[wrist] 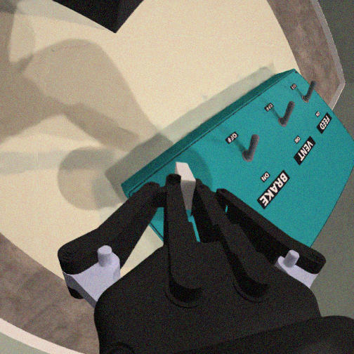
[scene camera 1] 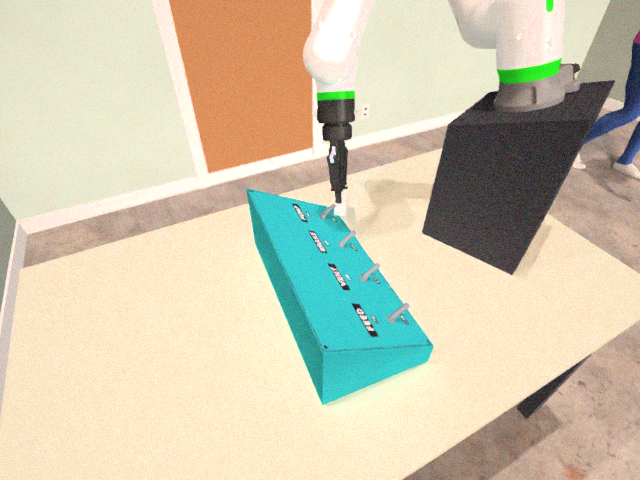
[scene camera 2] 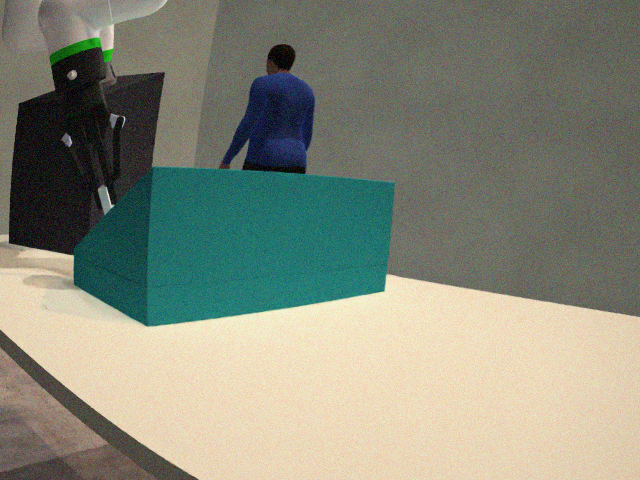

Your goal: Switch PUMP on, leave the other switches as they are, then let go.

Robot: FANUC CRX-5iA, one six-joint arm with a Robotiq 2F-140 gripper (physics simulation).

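Places are measured from the arm's base along level axes (x ahead, y left, z up), in millimetres.
Where they show: gripper, fingertip midpoint: [scene camera 1: 340, 214]; arm's base, origin of the base link: [scene camera 1: 527, 102].
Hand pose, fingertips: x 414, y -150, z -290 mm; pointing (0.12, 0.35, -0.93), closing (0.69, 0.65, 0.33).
Each offset is from my fingertips to the centre of the thing. Level surfaces: height alone.
A teal switch box {140 mm ahead, 162 mm left, 27 mm down} [scene camera 1: 305, 268] [scene camera 2: 258, 237] [wrist: 295, 200] with a sloping panel carries toggle levers in a row. The PUMP lever {32 mm ahead, 9 mm right, 21 mm up} [scene camera 1: 326, 212] is at the far end in scene camera 1, beside the PUMP label {113 mm ahead, 16 mm right, 36 mm up} [scene camera 1: 299, 212]. It leans toward its OFF side, much like the BRAKE lever {43 mm ahead, 111 mm left, 21 mm up} [scene camera 1: 346, 239] [wrist: 251, 148], VENT lever {55 mm ahead, 230 mm left, 21 mm up} [scene camera 1: 370, 272] [wrist: 286, 114] and FEED lever {66 mm ahead, 350 mm left, 21 mm up} [scene camera 1: 398, 313] [wrist: 309, 91]. My gripper [scene camera 1: 339, 207] [scene camera 2: 105, 198] [wrist: 179, 173] is shut and empty, its pale tip right beside the PUMP lever's upper end on the OFF side. Contact cannot be told. The gripper hides that lever in the wrist view.
The box stands on a pale table {94 mm down} [scene camera 1: 155, 361] [scene camera 2: 413, 387]. The arm's dark pedestal [scene camera 1: 496, 191] [scene camera 2: 41, 170] stands beyond the panel's lower, OFF side. A person [scene camera 2: 281, 118] in blue stands in the background beyond the table.
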